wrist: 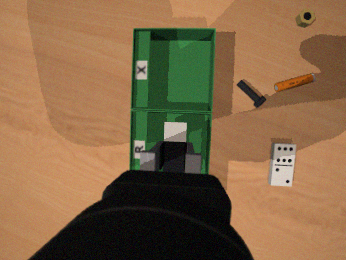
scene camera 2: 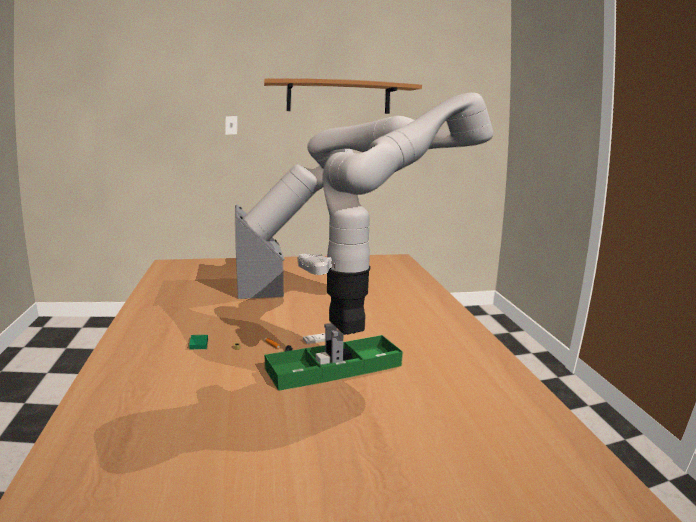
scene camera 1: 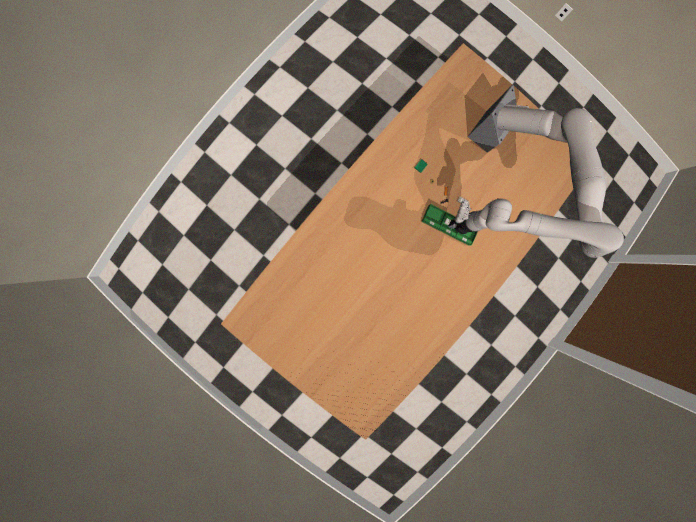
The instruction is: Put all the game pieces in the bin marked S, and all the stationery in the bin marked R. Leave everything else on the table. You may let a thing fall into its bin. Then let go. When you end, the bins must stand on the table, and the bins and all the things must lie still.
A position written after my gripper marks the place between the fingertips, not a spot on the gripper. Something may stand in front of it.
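White domino (wrist: 282, 160). Bin (scene camera 2: 377, 353), (wrist: 172, 68), (scene camera 1: 435, 216). My gripper (scene camera 2: 333, 358), (wrist: 175, 151).
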